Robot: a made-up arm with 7 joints.
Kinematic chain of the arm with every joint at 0, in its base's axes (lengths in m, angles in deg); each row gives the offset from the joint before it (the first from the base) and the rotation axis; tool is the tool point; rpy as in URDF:
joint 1: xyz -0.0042 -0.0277 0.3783 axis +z
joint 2: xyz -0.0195 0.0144 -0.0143 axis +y
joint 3: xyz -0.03 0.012 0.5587 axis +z
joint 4: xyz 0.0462 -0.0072 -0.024 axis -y
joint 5: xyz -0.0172 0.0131 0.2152 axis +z
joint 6: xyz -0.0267 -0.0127 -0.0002 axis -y
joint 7: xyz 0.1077 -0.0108 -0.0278 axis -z
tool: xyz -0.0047 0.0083 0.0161 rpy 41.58 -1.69 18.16
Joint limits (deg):
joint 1: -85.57..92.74
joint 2: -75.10..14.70
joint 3: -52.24..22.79
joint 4: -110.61..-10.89
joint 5: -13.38..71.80
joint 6: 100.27..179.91
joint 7: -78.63..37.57
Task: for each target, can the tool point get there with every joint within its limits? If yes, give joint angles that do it. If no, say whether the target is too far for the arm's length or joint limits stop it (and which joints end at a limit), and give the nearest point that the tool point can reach.
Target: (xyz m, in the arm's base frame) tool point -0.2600 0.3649 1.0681
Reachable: yes | joints -62.60 -35.80 -1.08 -20.16 44.38 137.10 -27.19
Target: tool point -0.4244 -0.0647 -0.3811
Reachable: no: joint limits stop it (at a limit: joint 2, joint 3, joint 4, joint 6, joint 7) | nearest point -0.7997 -0.0977 0.4510 | short by 0.913 m
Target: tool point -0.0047 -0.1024 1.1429
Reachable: yes | joints 42.00 -21.65 -5.72 -57.86 57.89 114.23 27.42
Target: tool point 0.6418 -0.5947 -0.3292
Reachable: no: too far | nearest point 0.2879 -0.5055 0.5284 | short by 0.932 m
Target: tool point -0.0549 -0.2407 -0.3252
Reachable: no: joint limits stop it (at a limit: joint 2, joint 3, joint 4, joint 5, joint 6, joint 7) | nearest point -0.1302 -0.5569 0.5262 | short by 0.911 m
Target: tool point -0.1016 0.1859 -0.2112
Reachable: no: joint limits stop it (at a limit: joint 1, joint 2, joint 3, joint 4, joint 5, joint 6, joint 7) | nearest point -0.3013 0.4279 0.5262 | short by 0.801 m
